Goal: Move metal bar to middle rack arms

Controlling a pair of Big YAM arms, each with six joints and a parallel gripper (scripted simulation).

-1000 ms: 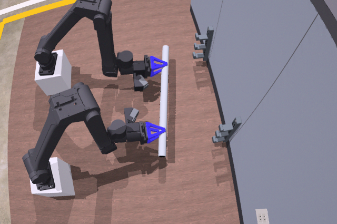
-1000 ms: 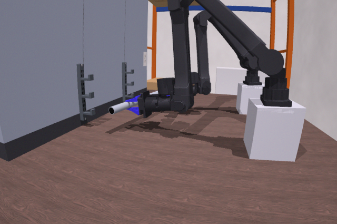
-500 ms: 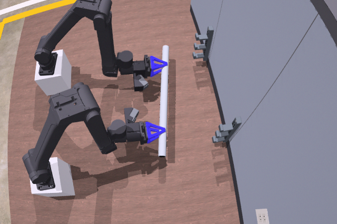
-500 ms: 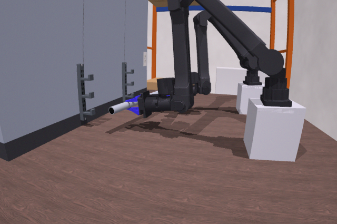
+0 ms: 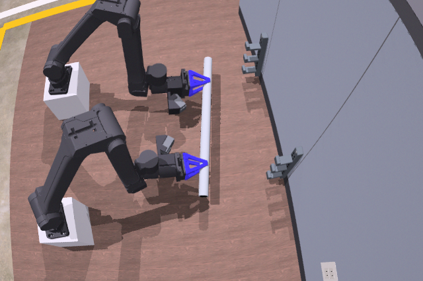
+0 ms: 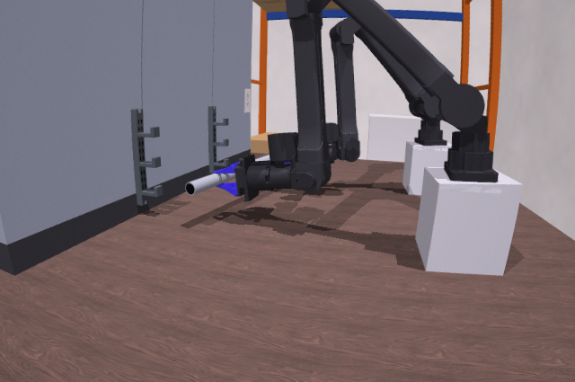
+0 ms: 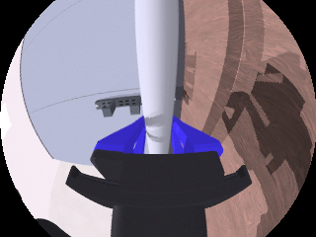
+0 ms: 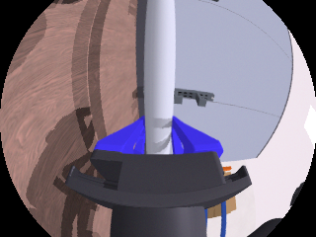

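Now: right hand 150 mm to the right of the metal bar and 20 mm short of it. From my right hand the other things lie so: grey wall panel 410 mm ahead, 340 mm above, 140 mm to the left.
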